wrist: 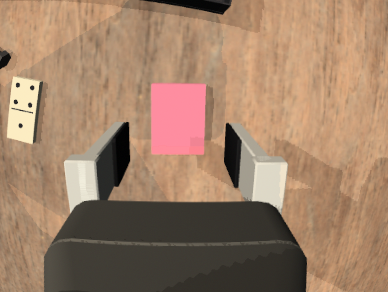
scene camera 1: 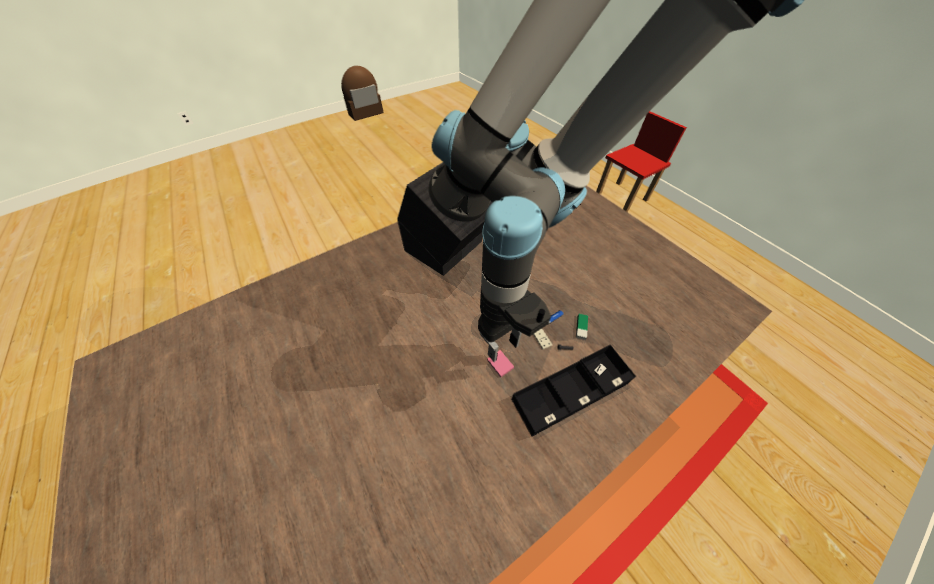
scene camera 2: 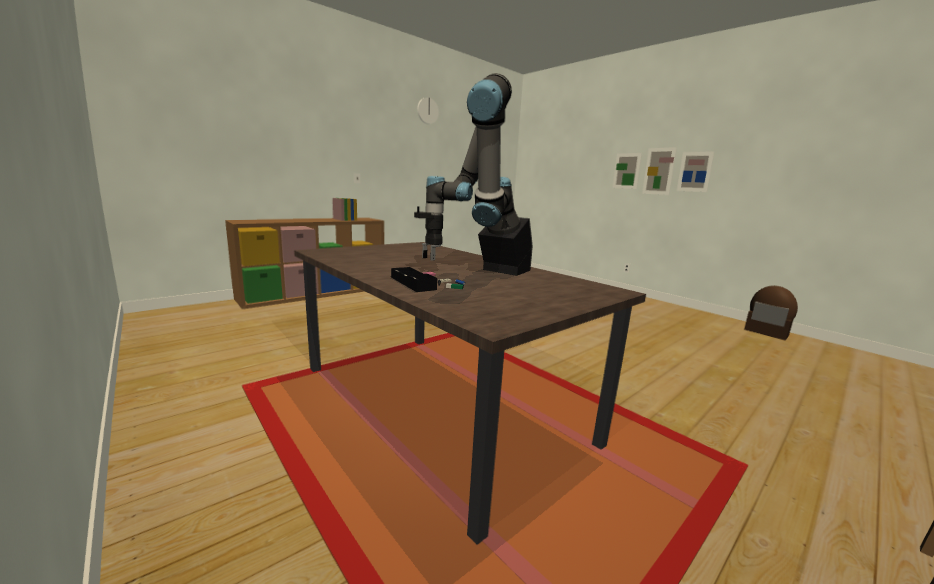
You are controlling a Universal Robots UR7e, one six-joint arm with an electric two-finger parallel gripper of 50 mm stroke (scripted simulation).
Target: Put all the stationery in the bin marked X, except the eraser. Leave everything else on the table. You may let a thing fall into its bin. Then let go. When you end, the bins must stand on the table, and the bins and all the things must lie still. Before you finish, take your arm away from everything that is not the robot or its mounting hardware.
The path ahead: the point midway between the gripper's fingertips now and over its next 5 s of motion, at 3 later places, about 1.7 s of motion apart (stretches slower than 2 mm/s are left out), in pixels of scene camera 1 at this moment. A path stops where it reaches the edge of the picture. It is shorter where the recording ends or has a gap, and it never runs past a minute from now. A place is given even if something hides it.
The gripper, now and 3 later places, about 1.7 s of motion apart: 503, 350; 500, 363; 503, 351; 610, 360
